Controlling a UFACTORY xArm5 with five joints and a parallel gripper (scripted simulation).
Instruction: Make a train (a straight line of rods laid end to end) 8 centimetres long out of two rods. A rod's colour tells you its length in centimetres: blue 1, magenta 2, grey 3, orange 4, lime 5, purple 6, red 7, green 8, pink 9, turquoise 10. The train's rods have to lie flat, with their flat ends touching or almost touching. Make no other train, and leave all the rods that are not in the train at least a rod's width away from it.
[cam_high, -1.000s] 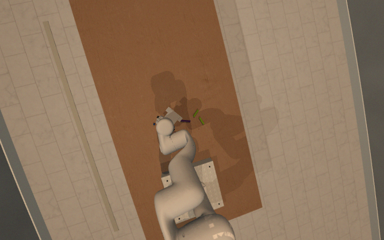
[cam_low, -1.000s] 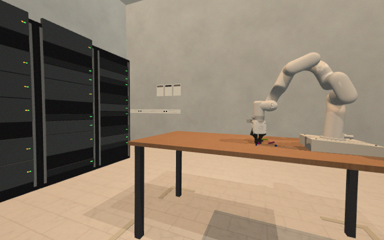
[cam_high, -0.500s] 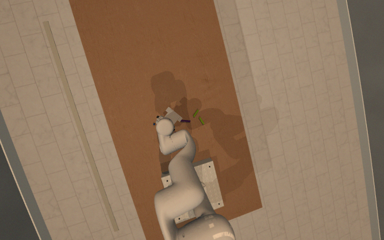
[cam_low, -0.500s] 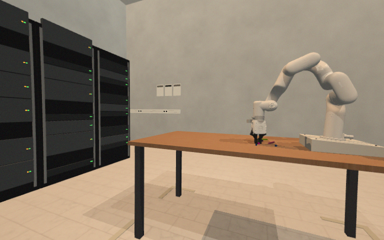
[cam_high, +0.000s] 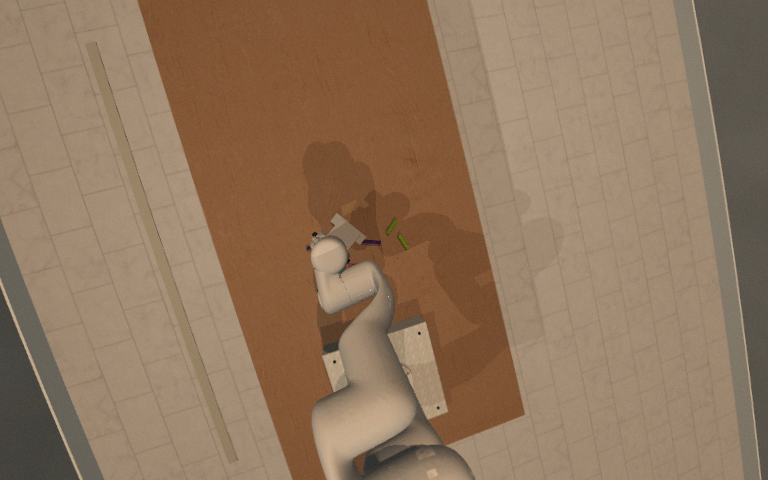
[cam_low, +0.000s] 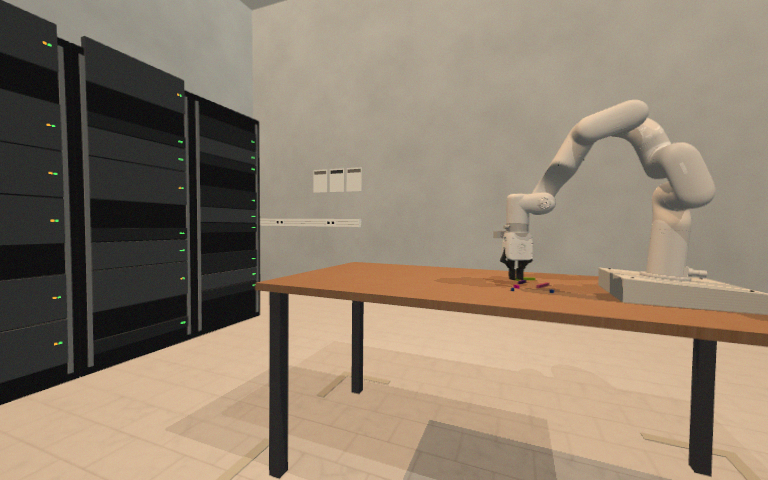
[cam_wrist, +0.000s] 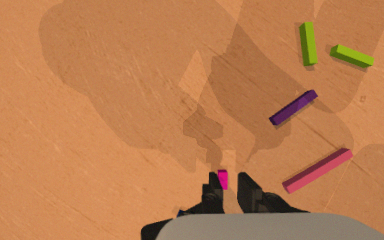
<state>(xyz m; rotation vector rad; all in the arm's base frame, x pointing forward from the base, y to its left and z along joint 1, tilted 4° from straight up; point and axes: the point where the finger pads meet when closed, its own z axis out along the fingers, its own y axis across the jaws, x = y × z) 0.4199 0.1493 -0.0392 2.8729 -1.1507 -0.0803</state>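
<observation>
The magenta rod is 50 mm below my hand. Also, from my hand: blue rod 70 mm to the left, 50 mm below; then purple rod 120 mm to the right, 50 mm below; then pink rod 80 mm behind, 90 mm to the right, 50 mm below.
</observation>
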